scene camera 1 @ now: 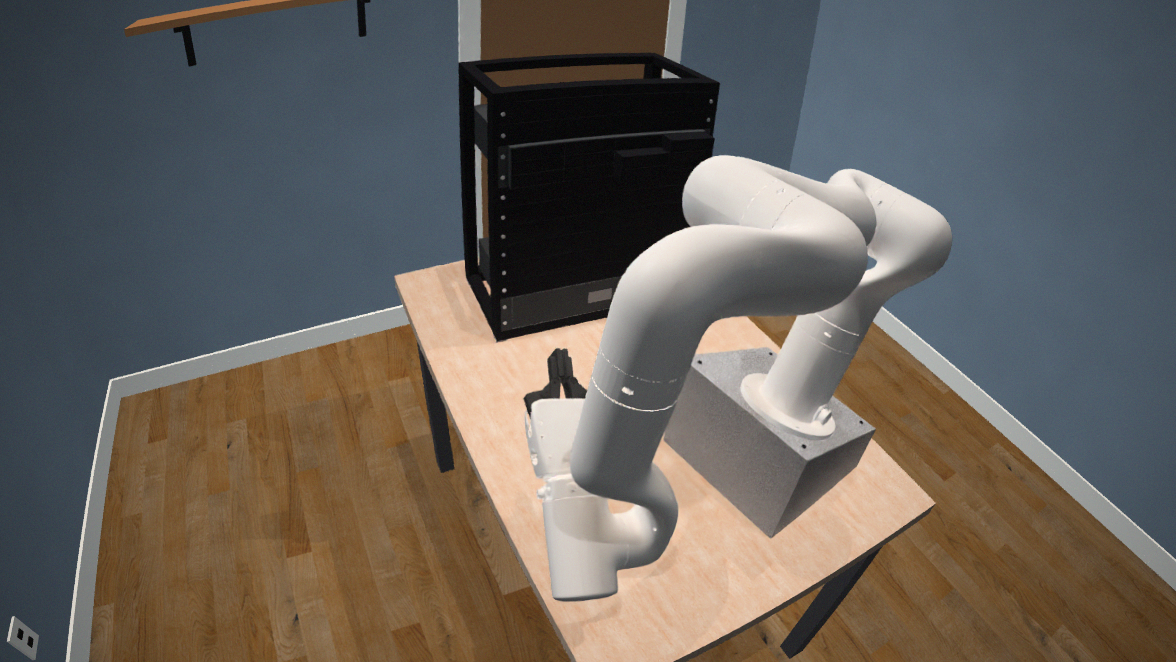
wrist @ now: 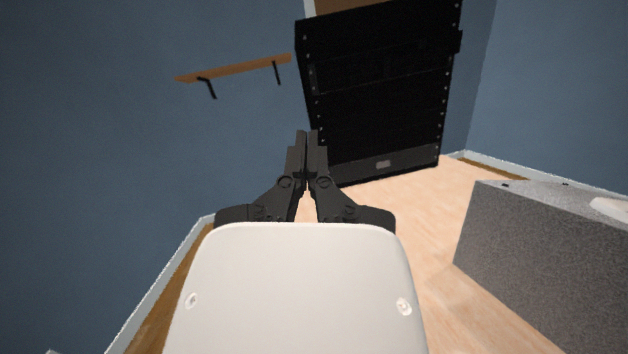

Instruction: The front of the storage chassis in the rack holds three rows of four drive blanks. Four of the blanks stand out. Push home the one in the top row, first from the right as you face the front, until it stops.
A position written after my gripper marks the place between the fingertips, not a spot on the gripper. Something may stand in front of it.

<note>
I see my gripper [scene camera 1: 558, 351] and a black rack [scene camera 1: 583, 177].
The black rack is seen too in the wrist view [wrist: 392, 127]. My gripper shows as well in the wrist view [wrist: 308, 142].
</note>
